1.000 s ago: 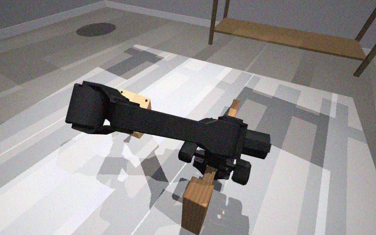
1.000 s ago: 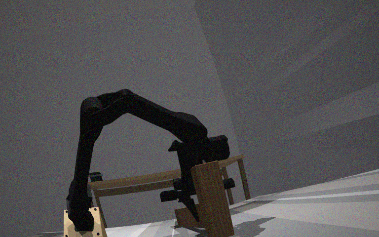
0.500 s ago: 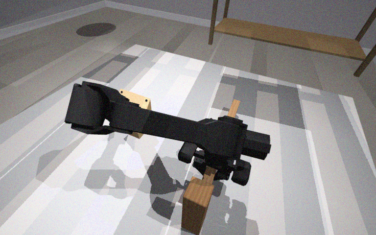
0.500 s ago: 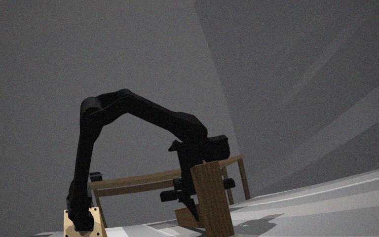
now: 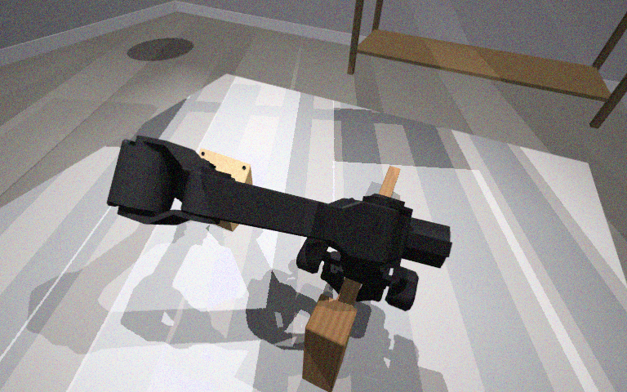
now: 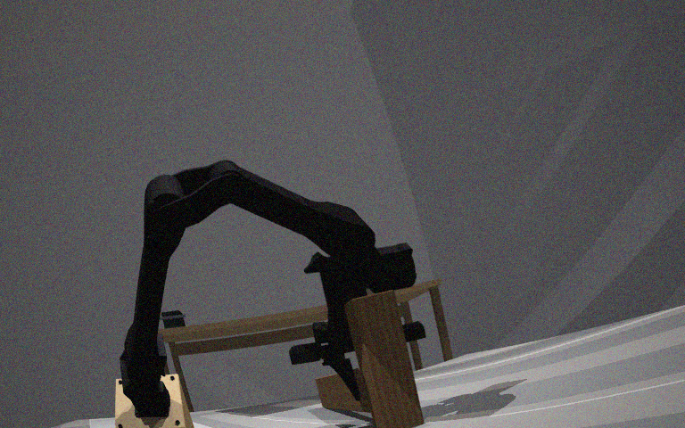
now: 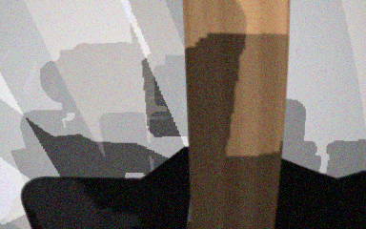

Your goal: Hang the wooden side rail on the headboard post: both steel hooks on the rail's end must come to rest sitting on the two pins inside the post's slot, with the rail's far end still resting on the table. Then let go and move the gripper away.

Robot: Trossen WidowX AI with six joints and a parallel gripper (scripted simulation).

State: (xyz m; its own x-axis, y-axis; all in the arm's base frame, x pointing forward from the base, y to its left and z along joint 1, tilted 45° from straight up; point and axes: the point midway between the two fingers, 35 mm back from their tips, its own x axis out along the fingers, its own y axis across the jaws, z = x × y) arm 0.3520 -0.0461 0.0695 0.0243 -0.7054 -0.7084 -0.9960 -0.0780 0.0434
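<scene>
Now: the wooden headboard post 1 cm ahead of my gripper tip, 11 cm to the right of it and 4 cm above it.
</scene>
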